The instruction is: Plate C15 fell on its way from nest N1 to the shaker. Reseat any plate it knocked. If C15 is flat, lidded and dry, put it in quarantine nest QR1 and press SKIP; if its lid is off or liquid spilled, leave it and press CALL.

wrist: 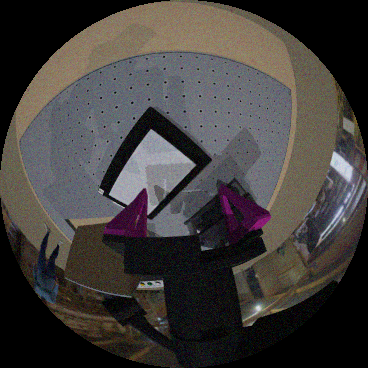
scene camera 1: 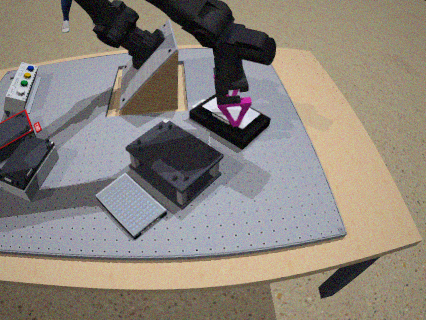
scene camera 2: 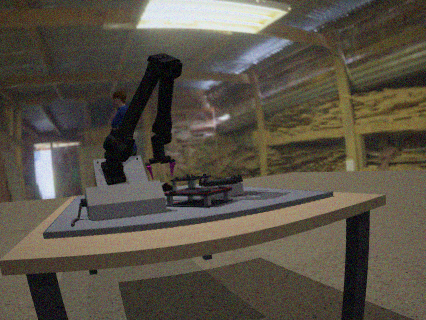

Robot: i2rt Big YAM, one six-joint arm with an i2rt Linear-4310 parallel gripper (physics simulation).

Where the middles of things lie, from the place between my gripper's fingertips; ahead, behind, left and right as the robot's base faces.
I see the white-topped plate (scene camera 1: 210,108) 4 cm behind my hand, 1 cm to the left of it and 3 cm below it. The rest, counted from my hand: shaker (scene camera 1: 34,158) 1 cm ahead, 51 cm to the right, 3 cm below.
